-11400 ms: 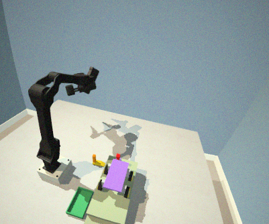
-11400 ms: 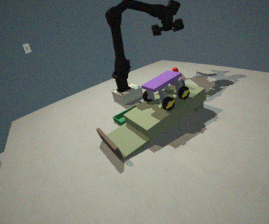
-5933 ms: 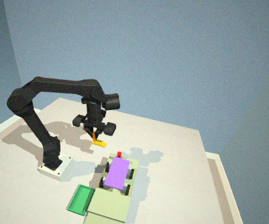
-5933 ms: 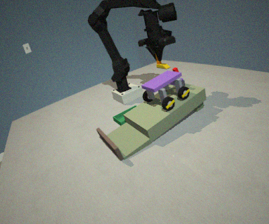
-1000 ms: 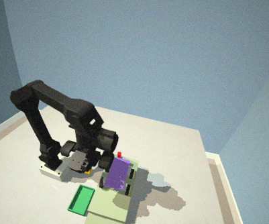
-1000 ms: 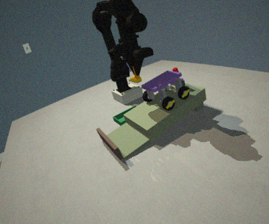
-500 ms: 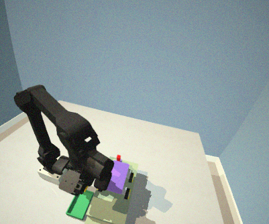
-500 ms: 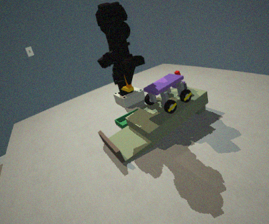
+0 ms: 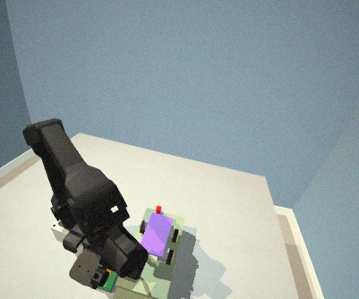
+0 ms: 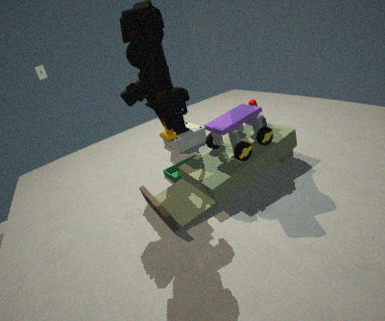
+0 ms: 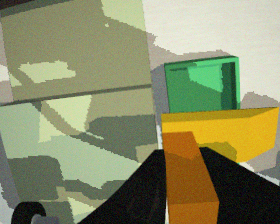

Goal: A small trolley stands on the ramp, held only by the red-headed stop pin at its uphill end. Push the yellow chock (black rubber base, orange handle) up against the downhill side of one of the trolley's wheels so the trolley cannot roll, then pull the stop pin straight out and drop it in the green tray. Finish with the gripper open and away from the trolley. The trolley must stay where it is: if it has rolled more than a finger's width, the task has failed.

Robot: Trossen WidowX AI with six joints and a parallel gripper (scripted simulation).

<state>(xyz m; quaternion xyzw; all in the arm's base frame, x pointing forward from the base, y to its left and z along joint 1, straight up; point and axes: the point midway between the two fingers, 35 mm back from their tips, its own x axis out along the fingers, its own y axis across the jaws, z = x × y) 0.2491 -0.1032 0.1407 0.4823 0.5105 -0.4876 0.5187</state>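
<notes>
Right now my gripper tip is 2 cm past the yellow chock and 1 cm above it. From my gripper tip the other things lie so: trolley 15 cm to the left, 7 cm ahead, 5 cm below; pale green ramp 14 cm to the left, 11 cm below, 7 cm ahead; brown lip 13 cm below, 10 cm to the right, 10 cm ahead.
</notes>
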